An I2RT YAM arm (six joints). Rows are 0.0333 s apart.
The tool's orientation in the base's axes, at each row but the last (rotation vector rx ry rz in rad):
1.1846, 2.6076, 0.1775
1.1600, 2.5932, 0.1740
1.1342, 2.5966, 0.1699
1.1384, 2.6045, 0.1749
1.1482, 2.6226, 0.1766
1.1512, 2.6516, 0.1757
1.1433, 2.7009, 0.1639
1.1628, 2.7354, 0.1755
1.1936, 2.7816, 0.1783
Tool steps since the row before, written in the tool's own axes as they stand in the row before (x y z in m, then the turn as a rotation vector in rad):
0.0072, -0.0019, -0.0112, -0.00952, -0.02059, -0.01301
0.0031, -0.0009, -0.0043, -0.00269, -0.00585, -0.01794
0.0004, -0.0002, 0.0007, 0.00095, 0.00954, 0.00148
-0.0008, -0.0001, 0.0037, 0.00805, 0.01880, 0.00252
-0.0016, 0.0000, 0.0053, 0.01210, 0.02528, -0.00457
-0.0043, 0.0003, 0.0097, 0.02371, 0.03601, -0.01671
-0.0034, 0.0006, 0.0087, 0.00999, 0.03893, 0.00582
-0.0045, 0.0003, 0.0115, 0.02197, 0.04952, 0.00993
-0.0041, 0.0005, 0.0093, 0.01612, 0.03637, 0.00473
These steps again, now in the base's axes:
-0.0092, 0.0042, 0.0089, -0.01267, -0.02071, 0.00973
-0.0039, 0.0017, 0.0032, -0.00808, -0.00573, 0.01628
-0.0002, 0.0001, -0.0008, 0.00651, 0.00717, 0.00054
0.0016, -0.0007, -0.0034, 0.00872, 0.01867, 0.00010
0.0026, -0.0012, -0.0047, 0.00855, 0.02602, 0.00749
0.0057, -0.0028, -0.0085, 0.00516, 0.04168, 0.01936
0.0047, -0.0018, -0.0079, 0.02168, 0.03434, -0.00007
0.0055, -0.0025, -0.0107, 0.02174, 0.05048, -0.00353
0.0045, -0.0020, -0.0089, 0.01561, 0.03690, -0.00006

